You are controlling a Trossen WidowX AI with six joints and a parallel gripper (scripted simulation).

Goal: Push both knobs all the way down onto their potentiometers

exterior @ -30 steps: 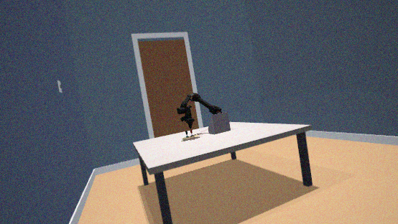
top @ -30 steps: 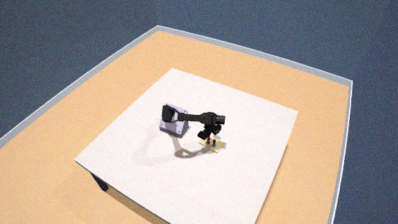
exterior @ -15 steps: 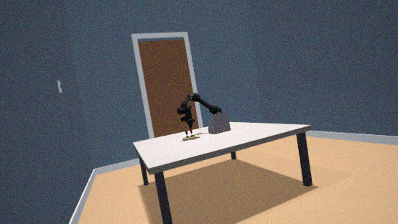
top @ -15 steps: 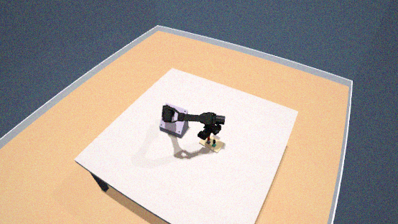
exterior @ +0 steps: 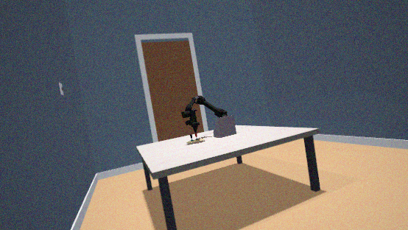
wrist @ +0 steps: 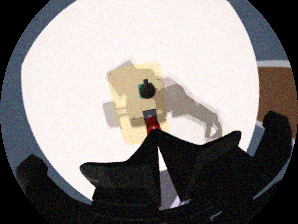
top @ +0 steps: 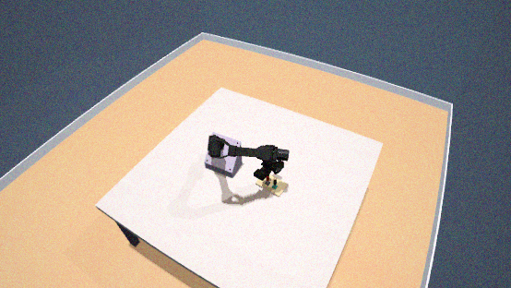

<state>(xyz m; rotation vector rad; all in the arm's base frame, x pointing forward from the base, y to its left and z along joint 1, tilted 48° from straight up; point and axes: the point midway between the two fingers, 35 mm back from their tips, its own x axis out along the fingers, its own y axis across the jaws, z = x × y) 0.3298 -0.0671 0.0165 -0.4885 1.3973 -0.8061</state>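
The red knob is 20 mm below my gripper tip. Round my gripper tip: dark knob: 50 mm ahead, 20 mm below, 10 mm to the right.
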